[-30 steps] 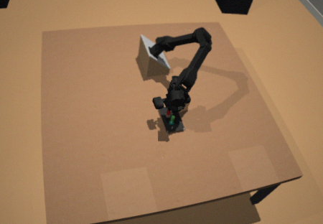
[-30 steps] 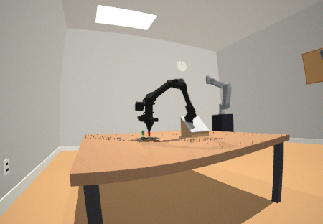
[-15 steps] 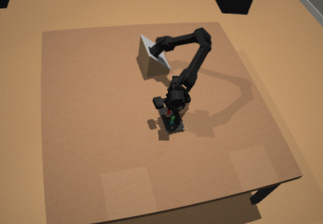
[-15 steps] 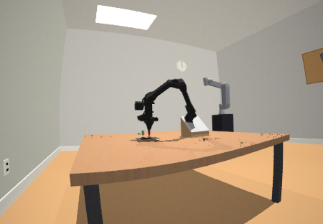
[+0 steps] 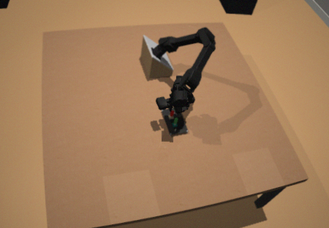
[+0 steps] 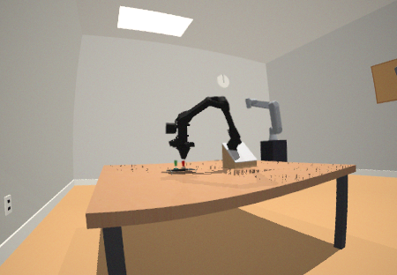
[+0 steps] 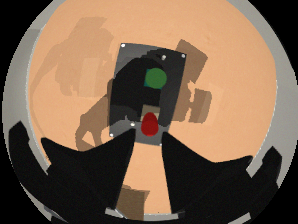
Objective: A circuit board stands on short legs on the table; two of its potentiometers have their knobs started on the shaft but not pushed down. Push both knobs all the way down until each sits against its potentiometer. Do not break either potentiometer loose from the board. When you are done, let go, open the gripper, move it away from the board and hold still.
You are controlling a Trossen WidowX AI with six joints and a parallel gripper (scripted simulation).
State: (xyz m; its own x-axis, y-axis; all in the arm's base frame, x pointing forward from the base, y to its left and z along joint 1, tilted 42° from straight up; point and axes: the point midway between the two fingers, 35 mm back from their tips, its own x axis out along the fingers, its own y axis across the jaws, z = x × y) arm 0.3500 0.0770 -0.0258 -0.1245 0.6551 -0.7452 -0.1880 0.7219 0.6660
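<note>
Now: gripper tip 5 cm short of the green knob, 1 cm to the right of it and 2 cm above it. From my gripper tip the other things lie so: red knob 3 cm below.
</note>
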